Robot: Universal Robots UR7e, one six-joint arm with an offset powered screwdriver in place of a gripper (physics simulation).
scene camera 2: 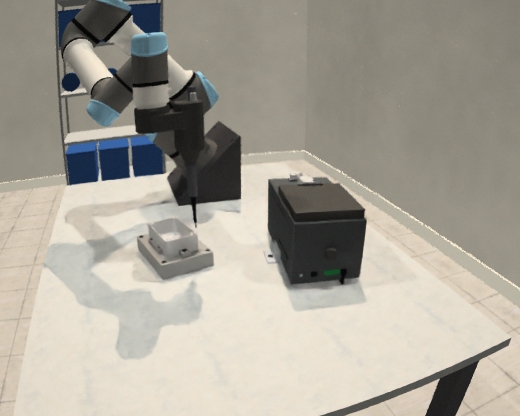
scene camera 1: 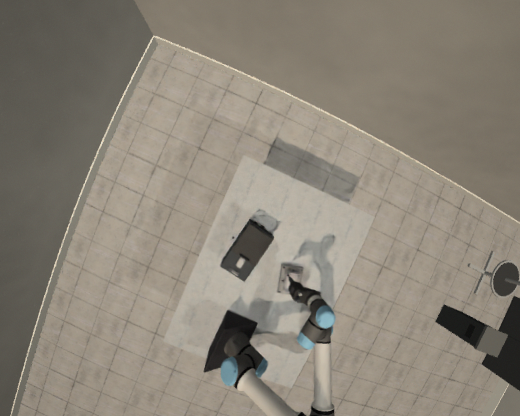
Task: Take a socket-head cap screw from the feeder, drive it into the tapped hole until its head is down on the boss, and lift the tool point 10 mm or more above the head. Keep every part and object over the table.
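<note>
My screwdriver (scene camera 1: 288, 278) (scene camera 2: 196, 226) points straight down in the scene camera 2 view, its thin tip a little above and beside the back right part of the grey housing (scene camera 2: 186, 265). The housing, with a square, open-topped wall on a wider base, also shows in the scene camera 1 view (scene camera 1: 281, 281), partly under the tool. A small boss (scene camera 2: 185, 251) stands out at its near right side. Whether a screw sits on the tip is too small to tell, and the tapped hole cannot be made out. The black feeder (scene camera 1: 251, 243) (scene camera 2: 325, 250) stands apart from the tool, with a light pick-up spot on top.
The pale table (scene camera 1: 305, 192) (scene camera 2: 260, 340) carries both objects. The arm's dark wedge-shaped mount (scene camera 1: 216, 345) (scene camera 2: 227, 175) stands at the back. A small light plate (scene camera 2: 269, 257) lies beside the feeder. A shelf rack (scene camera 2: 61, 115) with blue bins stands behind the table.
</note>
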